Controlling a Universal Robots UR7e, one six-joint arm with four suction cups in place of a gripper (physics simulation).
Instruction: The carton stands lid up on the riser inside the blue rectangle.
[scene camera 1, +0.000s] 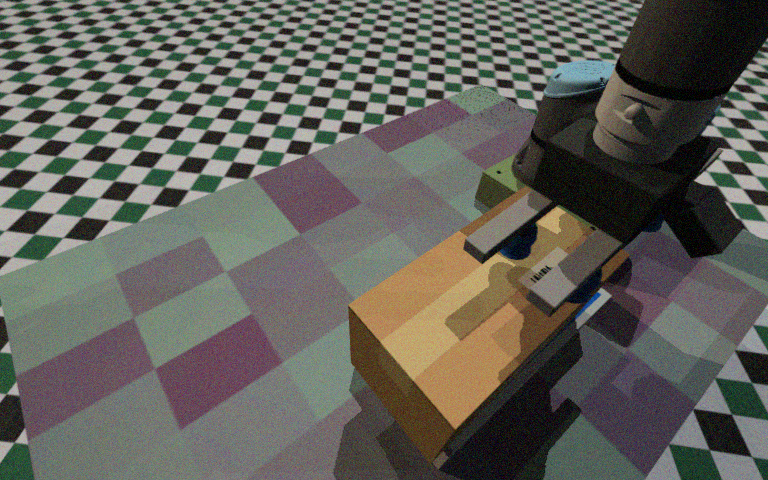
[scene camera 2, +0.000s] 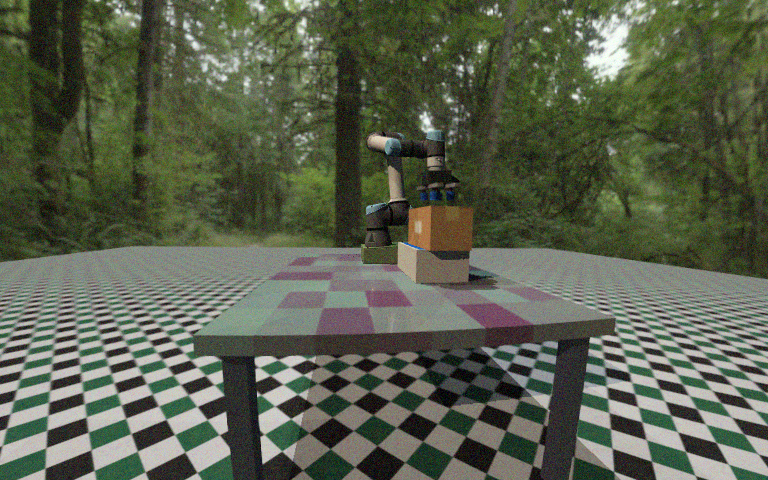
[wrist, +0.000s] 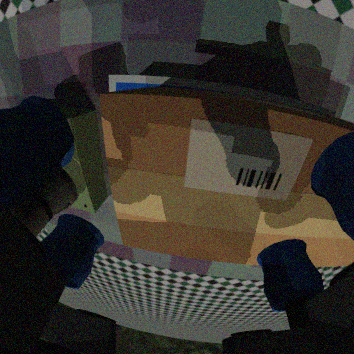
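Seen in the pictures: hand, its tool point: (scene camera 1: 579, 233) (scene camera 2: 436, 200) (wrist: 186, 211); arm's base, origin of its link: (scene camera 2: 378, 245) (wrist: 55, 182).
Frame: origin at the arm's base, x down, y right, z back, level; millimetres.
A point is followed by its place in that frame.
The brown carton (scene camera 1: 449, 329) {z -571, x -189, y -113 mm} (scene camera 2: 440, 229) {z -628, x -108, y -54 mm} (wrist: 168, 204) {z -375, x -189, y -122 mm} stands on the pale riser (scene camera 2: 430, 269) {z -592, x 36, y -39 mm} with its lid and barcode label (wrist: 218, 165) {z -412, x -189, y -159 mm} facing up. A blue rectangle (scene camera 1: 589, 305) {z -300, x -35, y -217 mm} (scene camera 2: 413, 246) {z -460, x -35, y -24 mm} (wrist: 131, 86) {z -293, x -35, y -212 mm} shows at the riser's top edge beside the carton. My suction gripper (scene camera 1: 554, 264) (scene camera 2: 435, 195) hovers just above the label end of the lid; a small gap shows in the scene camera 2 view. Its dark blue cups (wrist: 288, 270) frame the wrist view. It holds nothing.
The arm's base stands on a green plate (scene camera 1: 496, 188) {z -105, x 22, y 57 mm} (scene camera 2: 379, 254) {z -111, x 38, y 22 mm} right behind the riser. The patchwork table (scene camera 1: 287, 286) {z -574, x 85, y 215 mm} (scene camera 2: 382, 314) {z -879, x 85, y 218 mm} stretches to the left and front of the carton. A checkered floor lies beyond the table edge.
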